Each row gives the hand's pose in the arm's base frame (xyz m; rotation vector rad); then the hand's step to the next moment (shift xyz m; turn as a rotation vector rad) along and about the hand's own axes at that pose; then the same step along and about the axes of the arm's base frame.
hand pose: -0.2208 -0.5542 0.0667 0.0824 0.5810 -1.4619
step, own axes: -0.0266 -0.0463 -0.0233 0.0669 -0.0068 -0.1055
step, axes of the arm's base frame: -0.0513 0.0273 0.0046 -0.0403 -0.0199 -0.1167
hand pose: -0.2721 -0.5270 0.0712 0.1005 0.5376 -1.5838
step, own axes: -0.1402 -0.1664 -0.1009 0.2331 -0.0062 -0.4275
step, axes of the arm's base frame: -0.1717 0.1671 0.0103 -0.1390 -0.0455 -0.4645
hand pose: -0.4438 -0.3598 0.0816 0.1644 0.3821 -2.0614
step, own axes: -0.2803 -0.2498 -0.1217 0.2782 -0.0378 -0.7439
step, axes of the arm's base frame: -0.0817 0.3860 0.0120 -0.2019 0.0381 -0.7681
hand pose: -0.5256 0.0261 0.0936 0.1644 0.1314 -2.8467
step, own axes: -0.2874 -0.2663 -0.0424 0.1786 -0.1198 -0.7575
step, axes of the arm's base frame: 0.2014 0.3385 0.0137 -0.1292 0.1454 -0.7630
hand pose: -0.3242 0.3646 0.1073 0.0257 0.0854 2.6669
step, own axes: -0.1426 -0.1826 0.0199 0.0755 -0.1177 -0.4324
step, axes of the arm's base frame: 0.2106 0.0983 0.0075 -0.0278 0.1147 -0.4388
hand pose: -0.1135 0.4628 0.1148 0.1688 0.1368 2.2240
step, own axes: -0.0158 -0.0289 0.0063 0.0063 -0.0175 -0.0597
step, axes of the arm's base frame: 0.0331 0.0054 0.0005 -0.0004 0.0133 -0.0611
